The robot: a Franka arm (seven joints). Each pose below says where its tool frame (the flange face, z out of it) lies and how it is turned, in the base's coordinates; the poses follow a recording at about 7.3 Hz.
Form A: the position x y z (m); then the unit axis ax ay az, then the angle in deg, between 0 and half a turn.
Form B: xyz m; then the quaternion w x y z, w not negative. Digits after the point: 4 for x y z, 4 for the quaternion.
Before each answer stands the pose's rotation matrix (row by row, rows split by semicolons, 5 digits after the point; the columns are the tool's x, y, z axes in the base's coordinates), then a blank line. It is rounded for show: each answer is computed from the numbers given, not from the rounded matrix.
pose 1, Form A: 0.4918, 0.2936, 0.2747, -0.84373, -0.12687, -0.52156, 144.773
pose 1, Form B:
0.47652 0.49533 0.72634; -0.10636 -0.78763 0.60690; 0.87271 -0.36645 -0.32264

0.4918, 0.2936, 0.2747, 0.3026, -0.8042, -0.1209, -0.4971
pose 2, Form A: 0.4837, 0.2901, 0.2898, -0.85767, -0.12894, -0.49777, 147.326
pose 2, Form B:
0.51304 0.47240 0.71668; -0.06505 -0.81114 0.58123; 0.85590 -0.34481 -0.38541

0.4837, 0.2901, 0.2898, 0.2813, -0.8230, -0.1237, -0.4777
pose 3, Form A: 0.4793, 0.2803, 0.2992, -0.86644, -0.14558, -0.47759, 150.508
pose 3, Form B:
0.53373 0.47105 0.70232; 0.00081 -0.83078 0.55659; 0.84565 -0.29650 -0.44380

0.4793, 0.2803, 0.2992, 0.2545, -0.8379, -0.1408, -0.4619
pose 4, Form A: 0.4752, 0.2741, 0.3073, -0.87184, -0.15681, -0.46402, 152.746
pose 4, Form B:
0.54683 0.47074 0.69238; 0.04576 -0.84254 0.53669; 0.83599 -0.26180 -0.48226

0.4752, 0.2741, 0.3073, 0.2356, -0.8473, -0.1524, -0.4510
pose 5, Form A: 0.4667, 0.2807, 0.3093, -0.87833, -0.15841, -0.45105, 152.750
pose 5, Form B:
0.56829 0.46935 0.67584; 0.05631 -0.84161 0.53714; 0.82090 -0.26719 -0.50471

0.4667, 0.2807, 0.3093, 0.2356, -0.8536, -0.1540, -0.4384
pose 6, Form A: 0.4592, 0.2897, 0.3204, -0.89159, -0.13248, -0.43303, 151.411
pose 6, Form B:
0.61487 0.42905 0.66170; 0.01462 -0.84511 0.53439; 0.78849 -0.31891 -0.52591

0.4592, 0.2897, 0.3204, 0.2469, -0.8640, -0.1284, -0.4196
